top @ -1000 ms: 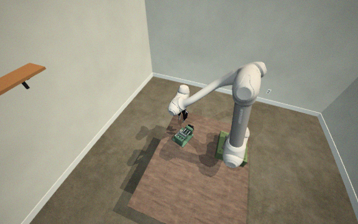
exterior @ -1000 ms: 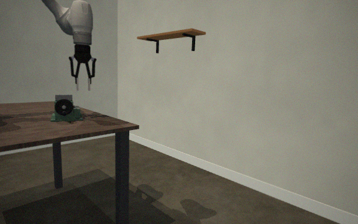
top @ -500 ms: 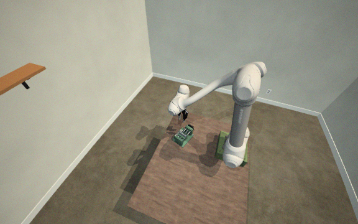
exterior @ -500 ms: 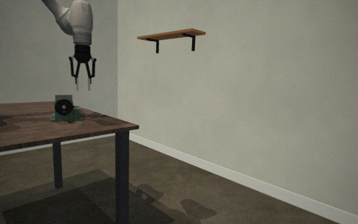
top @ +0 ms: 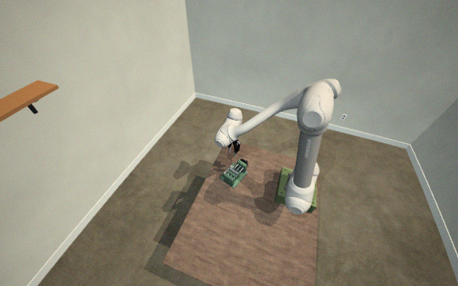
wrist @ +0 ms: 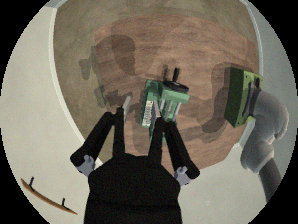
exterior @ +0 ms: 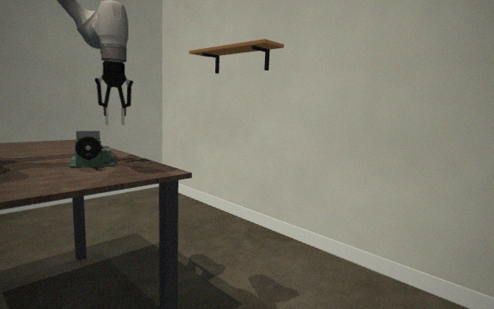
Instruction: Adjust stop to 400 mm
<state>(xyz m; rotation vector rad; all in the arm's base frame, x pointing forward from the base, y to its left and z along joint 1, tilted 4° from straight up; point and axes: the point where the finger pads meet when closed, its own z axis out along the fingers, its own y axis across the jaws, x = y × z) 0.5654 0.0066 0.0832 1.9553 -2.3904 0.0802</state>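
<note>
The black handwheel is 130 mm below my hand, 100 mm behind it and 40 mm to the right of it.
</note>
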